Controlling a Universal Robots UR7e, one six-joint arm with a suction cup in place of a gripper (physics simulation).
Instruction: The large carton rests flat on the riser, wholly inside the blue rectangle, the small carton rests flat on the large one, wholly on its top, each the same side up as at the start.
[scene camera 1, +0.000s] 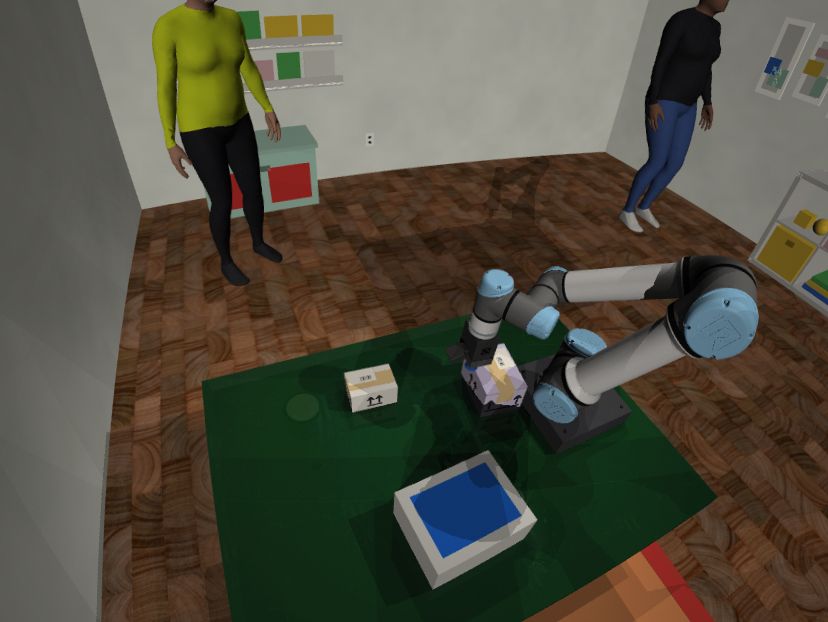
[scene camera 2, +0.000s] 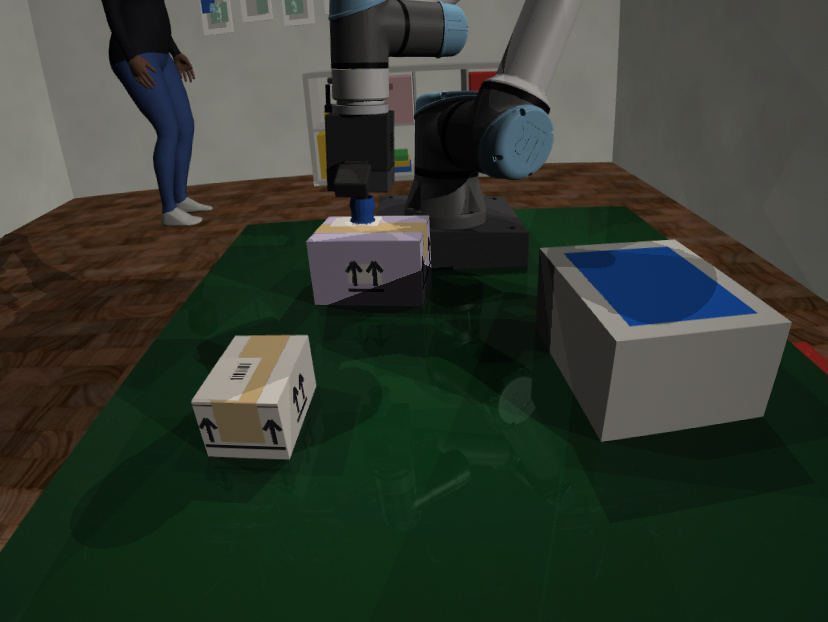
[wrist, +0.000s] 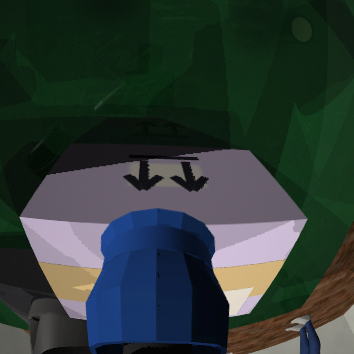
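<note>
The large lilac carton (scene camera 1: 498, 384) (scene camera 2: 364, 268) (wrist: 246, 197) stands on the green mat (scene camera 1: 301, 501) (scene camera 2: 401, 501) just in front of the robot base, arrows pointing up, tan tape across its top. My suction cup (scene camera 2: 362, 210) (wrist: 158, 225) sits on the carton's top near its back edge, with suction off. The small white carton (scene camera 1: 370, 386) (scene camera 2: 254, 395) lies apart on the mat, upright, tape and barcode on top. The grey riser (scene camera 1: 428, 555) (scene camera 2: 668, 381) with the blue rectangle (scene camera 1: 465, 509) (scene camera 2: 655, 284) on top stands bare at the mat's near side.
The robot base (scene camera 1: 588, 418) (scene camera 2: 478, 241) is right behind the large carton. A person in a yellow top (scene camera 1: 207, 133) and a person in blue trousers (scene camera 1: 672, 114) (scene camera 2: 156, 100) stand on the wooden floor. A shelf unit (scene camera 1: 760, 251) is at the right wall.
</note>
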